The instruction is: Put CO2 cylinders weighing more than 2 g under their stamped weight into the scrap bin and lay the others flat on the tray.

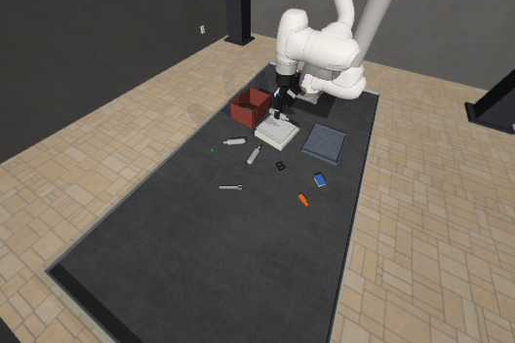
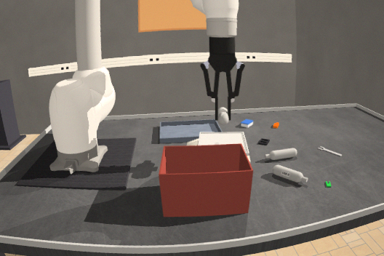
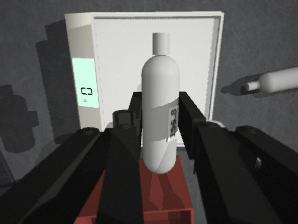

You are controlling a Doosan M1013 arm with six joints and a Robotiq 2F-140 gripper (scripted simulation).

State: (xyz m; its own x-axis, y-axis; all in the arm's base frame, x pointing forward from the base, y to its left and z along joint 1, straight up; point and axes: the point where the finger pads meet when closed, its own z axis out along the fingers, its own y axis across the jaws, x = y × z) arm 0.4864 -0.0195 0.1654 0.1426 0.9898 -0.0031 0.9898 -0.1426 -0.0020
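Now: the blue-grey tray 9 cm behind my hand, 27 cm to the left of it and 17 cm below it. From my hand the other things lie so: scale (1 cm behind, 14 cm below); then red scrap bin (8 cm behind, 22 cm to the right, 14 cm below); then black part (18 cm ahead, 12 cm to the left, 17 cm below).
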